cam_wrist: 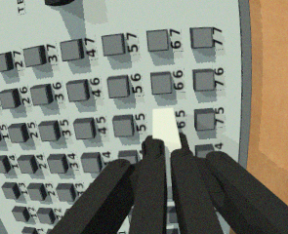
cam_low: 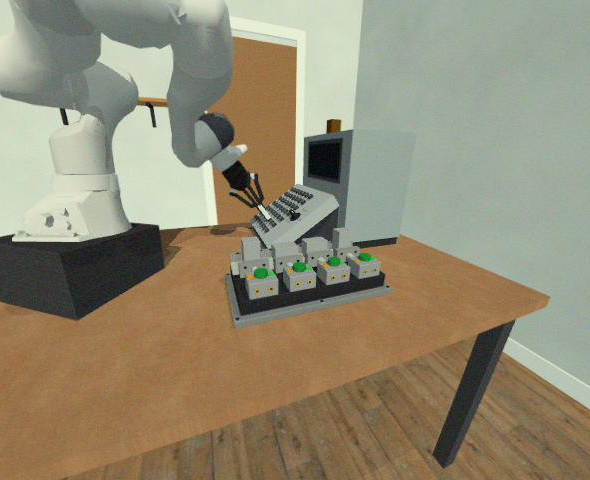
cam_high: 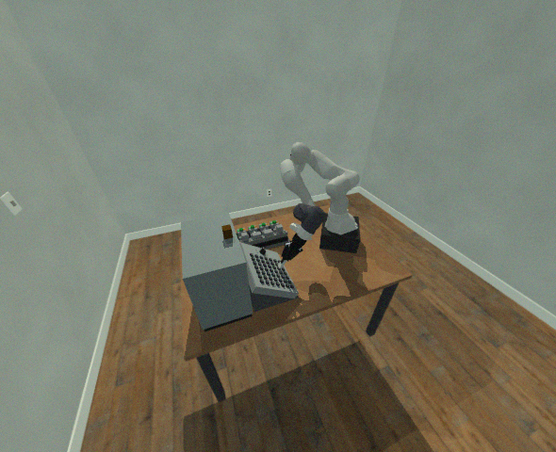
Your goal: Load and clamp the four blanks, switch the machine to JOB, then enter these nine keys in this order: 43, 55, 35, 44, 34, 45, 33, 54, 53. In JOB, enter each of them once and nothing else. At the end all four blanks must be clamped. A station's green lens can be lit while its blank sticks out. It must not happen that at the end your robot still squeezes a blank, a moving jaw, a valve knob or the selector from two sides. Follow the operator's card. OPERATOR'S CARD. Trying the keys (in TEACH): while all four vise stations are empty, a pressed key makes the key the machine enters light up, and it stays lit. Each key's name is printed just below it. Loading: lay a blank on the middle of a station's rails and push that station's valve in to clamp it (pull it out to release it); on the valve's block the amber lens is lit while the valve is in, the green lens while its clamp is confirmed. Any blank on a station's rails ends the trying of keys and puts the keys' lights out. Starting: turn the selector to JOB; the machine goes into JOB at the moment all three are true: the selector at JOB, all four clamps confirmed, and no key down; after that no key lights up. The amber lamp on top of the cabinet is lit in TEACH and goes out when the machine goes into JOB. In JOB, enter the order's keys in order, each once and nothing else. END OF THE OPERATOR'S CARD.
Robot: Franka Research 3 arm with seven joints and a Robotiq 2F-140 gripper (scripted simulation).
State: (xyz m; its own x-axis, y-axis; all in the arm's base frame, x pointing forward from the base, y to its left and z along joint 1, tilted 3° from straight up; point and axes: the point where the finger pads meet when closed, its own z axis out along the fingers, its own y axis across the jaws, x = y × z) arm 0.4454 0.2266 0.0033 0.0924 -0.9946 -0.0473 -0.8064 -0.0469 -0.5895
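My gripper is now 100 mm short of the key, 50 mm to the right of it and 20 mm below it. Round my hand: selector knob 90 mm ahead, 120 mm to the right, 10 mm above; then sloped keypad 110 mm ahead, 30 mm below.
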